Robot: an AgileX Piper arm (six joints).
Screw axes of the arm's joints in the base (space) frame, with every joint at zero. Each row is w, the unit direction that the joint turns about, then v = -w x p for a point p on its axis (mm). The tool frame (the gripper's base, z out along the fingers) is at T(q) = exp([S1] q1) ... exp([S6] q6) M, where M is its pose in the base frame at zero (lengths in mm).
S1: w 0 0 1 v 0 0 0
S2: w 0 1 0 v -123 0 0
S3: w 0 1 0 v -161.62 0 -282.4
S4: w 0.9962 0 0.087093 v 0 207.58 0
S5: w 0 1 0 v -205.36 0 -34.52
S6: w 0.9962 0 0.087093 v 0 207.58 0
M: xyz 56.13 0 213.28 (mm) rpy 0 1.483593 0 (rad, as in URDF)
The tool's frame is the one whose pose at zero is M.
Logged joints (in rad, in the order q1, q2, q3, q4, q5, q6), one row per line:
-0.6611 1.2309 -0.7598 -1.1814 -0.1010 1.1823
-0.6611 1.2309 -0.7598 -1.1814 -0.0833 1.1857
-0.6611 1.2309 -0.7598 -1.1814 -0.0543 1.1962
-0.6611 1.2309 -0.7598 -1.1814 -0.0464 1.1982
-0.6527 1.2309 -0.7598 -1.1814 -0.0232 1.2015
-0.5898 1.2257 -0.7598 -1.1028 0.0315 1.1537
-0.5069 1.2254 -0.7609 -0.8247 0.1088 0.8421
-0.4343 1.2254 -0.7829 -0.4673 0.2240 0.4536
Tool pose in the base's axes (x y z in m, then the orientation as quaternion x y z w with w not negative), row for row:
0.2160 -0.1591 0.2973 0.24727 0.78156 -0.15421 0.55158
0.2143 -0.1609 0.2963 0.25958 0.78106 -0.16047 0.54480
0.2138 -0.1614 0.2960 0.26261 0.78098 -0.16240 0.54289
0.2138 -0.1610 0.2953 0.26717 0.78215 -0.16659 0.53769
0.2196 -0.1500 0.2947 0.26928 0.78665 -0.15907 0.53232
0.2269 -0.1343 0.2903 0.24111 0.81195 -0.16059 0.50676
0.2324 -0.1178 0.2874 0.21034 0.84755 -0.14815 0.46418
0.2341 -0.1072 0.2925 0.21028 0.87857 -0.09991 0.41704
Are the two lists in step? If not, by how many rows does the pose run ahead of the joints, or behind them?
The pose runs 1 row ahead of the joints: the pose in row i belongs to the joints in row i + 1.
